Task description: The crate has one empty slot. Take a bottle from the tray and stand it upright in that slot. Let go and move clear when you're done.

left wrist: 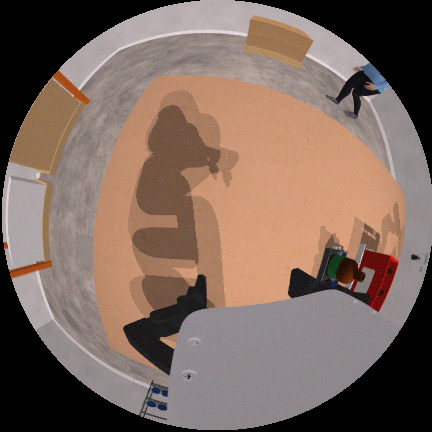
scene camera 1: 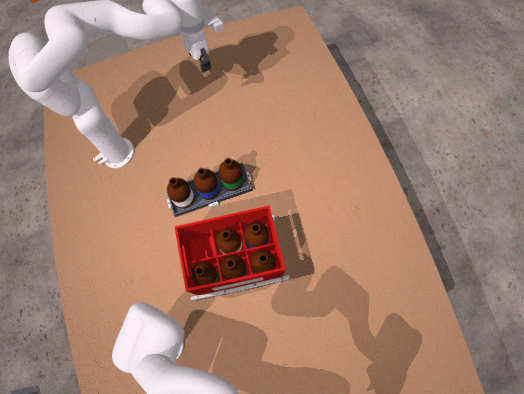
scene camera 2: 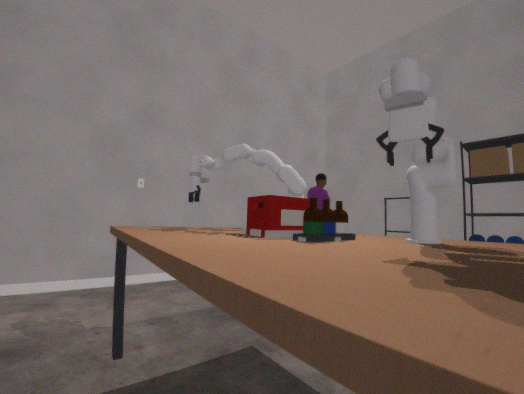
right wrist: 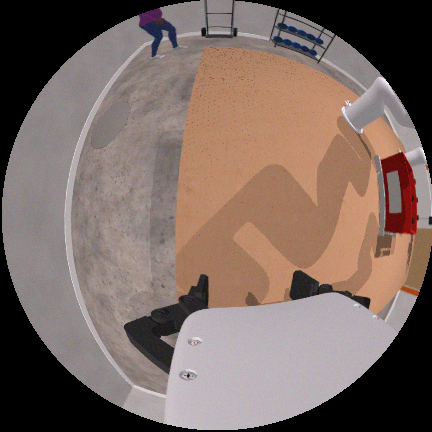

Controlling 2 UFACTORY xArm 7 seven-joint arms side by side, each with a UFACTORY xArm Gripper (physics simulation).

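Frame: origin at the left arm's base, x left, y back, z up, level; millimetres.
Where they show: left gripper, fingertip midpoint: [left wrist: 249, 286] [scene camera 1: 200, 61] [scene camera 2: 409, 163]; right gripper, fingertip midpoint: [scene camera 2: 193, 201] [right wrist: 251, 287]; left arm's base, origin of the base link: [scene camera 1: 118, 153] [scene camera 2: 423, 242]; right arm's base, origin of the base link: [right wrist: 351, 119].
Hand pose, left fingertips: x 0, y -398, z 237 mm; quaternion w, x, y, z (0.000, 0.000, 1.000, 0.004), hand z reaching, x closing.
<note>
Things, the pixels of their top centre, and the offset from my left fingertips. "spot": a spot on its surface instead. Level surfaces: height alone.
- red crate, middle of its top: [scene camera 1: 228, 247] [left wrist: 382, 293] [right wrist: 413, 194] [scene camera 2: 282, 198] dx -564, dy +220, dz -62 mm
- dark tray, middle of its top: [scene camera 1: 208, 188] [scene camera 2: 326, 233] dx -320, dy +174, dz -212 mm
- blue band, surface spot: [scene camera 1: 206, 183] spot: dx -343, dy +176, dz -118 mm
- green band, surface spot: [left wrist: 345, 270] spot: dx -303, dy +77, dz -130 mm
- table, its level: dz -237 mm
The red crate [scene camera 1: 225, 220] [scene camera 2: 262, 215] [left wrist: 387, 280] [right wrist: 407, 200] holds several brown bottles; its slot at the upper left in scene camera 1 is empty. Beside it, the dark tray [scene camera 1: 199, 202] [scene camera 2: 322, 237] bears three upright brown bottles: one with a white band [scene camera 1: 180, 192], one with a blue band [scene camera 1: 206, 183] and one with a green band [scene camera 1: 232, 174] [left wrist: 345, 270]. My left gripper [scene camera 1: 205, 61] [scene camera 2: 410, 154] [left wrist: 249, 286] is open and empty, high above the table, away from the tray. My right gripper [scene camera 2: 194, 195] [right wrist: 251, 287] is open and empty, raised away from the crate; scene camera 1 does not show it.
The left arm's base [scene camera 1: 117, 152] [scene camera 2: 424, 235] stands on the table [scene camera 1: 320, 150] [scene camera 2: 240, 260] to the upper left of the tray in scene camera 1. The right arm's links [scene camera 1: 150, 340] reach in below the crate. Shelves and people are beyond the table.
</note>
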